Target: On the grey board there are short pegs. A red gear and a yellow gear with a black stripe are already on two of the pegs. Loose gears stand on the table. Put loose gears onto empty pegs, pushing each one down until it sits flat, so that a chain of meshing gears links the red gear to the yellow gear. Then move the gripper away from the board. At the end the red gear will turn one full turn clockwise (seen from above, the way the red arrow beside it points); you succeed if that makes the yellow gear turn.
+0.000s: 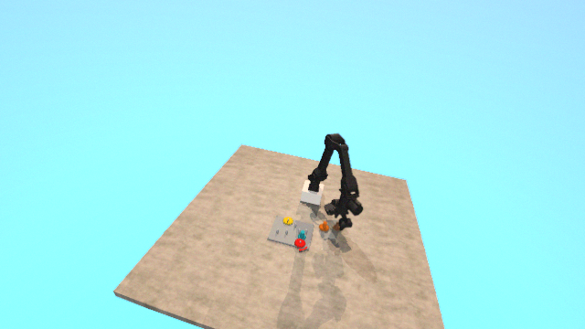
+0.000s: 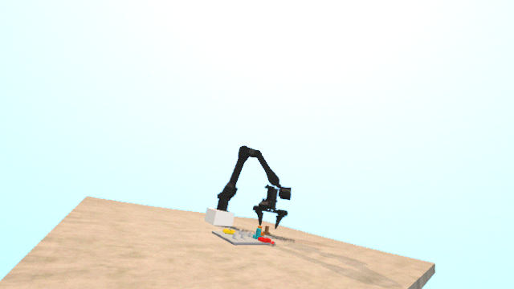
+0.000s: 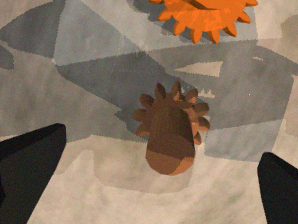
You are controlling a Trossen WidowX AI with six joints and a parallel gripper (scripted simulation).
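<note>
Right now my gripper tip is 2 cm above the brown gear. Also, from my gripper tip: red gear (18 cm to the right, 16 cm ahead, 2 cm below); then teal gear (17 cm to the right, 12 cm ahead, 1 cm below); then orange gear (7 cm to the right, 2 cm below, 1 cm ahead).
</note>
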